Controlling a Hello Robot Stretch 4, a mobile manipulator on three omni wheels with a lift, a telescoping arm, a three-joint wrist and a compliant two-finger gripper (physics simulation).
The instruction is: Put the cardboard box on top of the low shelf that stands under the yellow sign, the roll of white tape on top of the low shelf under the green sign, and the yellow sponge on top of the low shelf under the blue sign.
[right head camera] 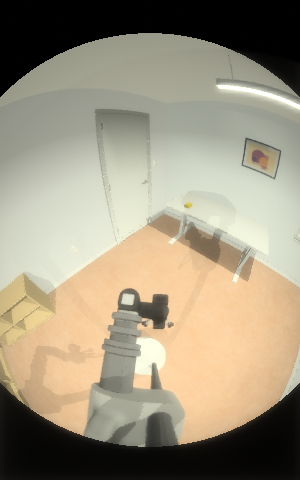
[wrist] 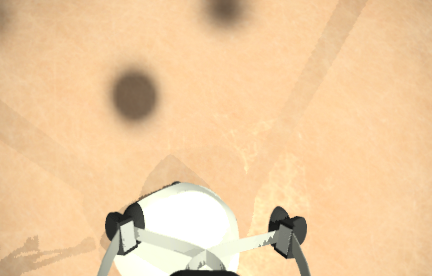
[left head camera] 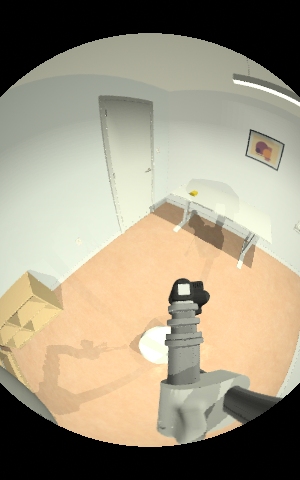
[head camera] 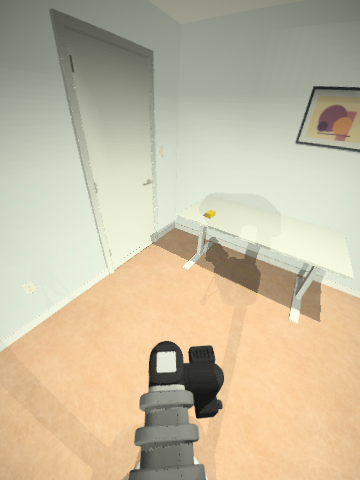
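Where they show: gripper, fingertip midpoint: [wrist: 206, 221] [head camera: 194, 409]; robot's base, origin of the base link: [right head camera: 144, 354] [wrist: 182, 236] [left head camera: 159, 343].
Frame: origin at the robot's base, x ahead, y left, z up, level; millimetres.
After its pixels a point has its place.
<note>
The yellow sponge [head camera: 210, 214] @[x 1706, y -452, z 732 mm] [left head camera: 193, 193] @[x 1706, y -447, z 725 mm] [right head camera: 188, 205] @[x 1707, y -458, z 726 mm] lies near the left end of a white table [head camera: 310, 245] @[x 1221, y -1242, z 692 mm] [left head camera: 255, 218] @[x 1283, y -1317, z 692 mm] [right head camera: 252, 231] @[x 1252, y -1308, z 692 mm] that stands against the far wall. My gripper [wrist: 206, 221] @[x 229, y -87, z 791 mm] [right head camera: 158, 324] @[x 229, y -87, z 791 mm] is open and empty. Its fingertips are wide apart above the robot's round white base, far from the table. In the head camera view the fingers are hidden by the wrist. The cardboard box, the roll of white tape and the coloured signs do not show in these views.
A wooden shelf [left head camera: 37, 285] @[x 344, y 1436, z 411 mm] [right head camera: 30, 290] @[x 289, y 1366, z 459 mm] stands at the left by the wall, and part of another wooden unit [left head camera: 14, 367] [right head camera: 7, 375] shows below it. A closed door [head camera: 117, 140] @[x 1942, y 439, z 1354 mm] [left head camera: 131, 165] @[x 1959, y 426, z 1043 mm] [right head camera: 127, 175] @[x 1963, y 423, z 1073 mm] is left of the table. A framed picture [head camera: 332, 120] @[x 1761, y -1419, z 1622 mm] hangs above the table.
</note>
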